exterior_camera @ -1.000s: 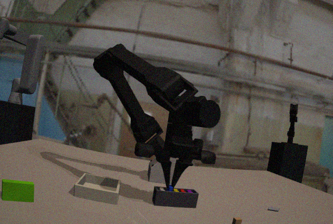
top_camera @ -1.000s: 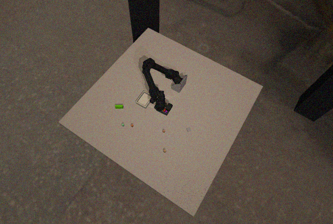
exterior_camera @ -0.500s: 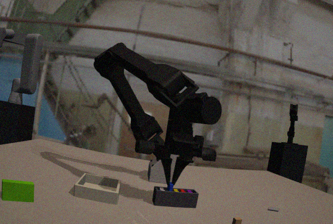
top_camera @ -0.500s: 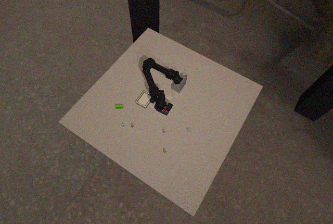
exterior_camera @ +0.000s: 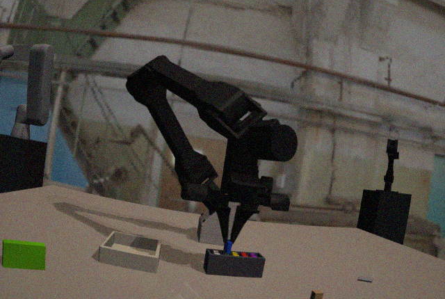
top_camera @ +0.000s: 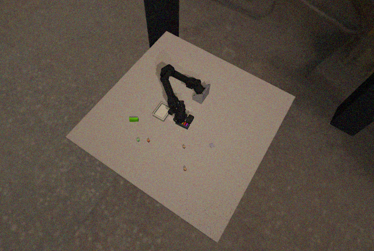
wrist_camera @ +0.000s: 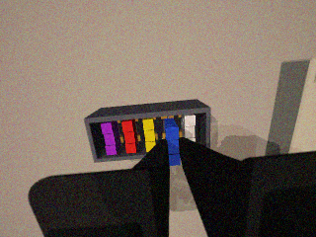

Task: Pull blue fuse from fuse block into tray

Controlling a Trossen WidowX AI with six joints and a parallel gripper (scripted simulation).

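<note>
Right now my gripper tip is 170 mm to the left of the tray and 60 mm above it. From my gripper tip the other things lie so: blue fuse (10 mm below).
</note>
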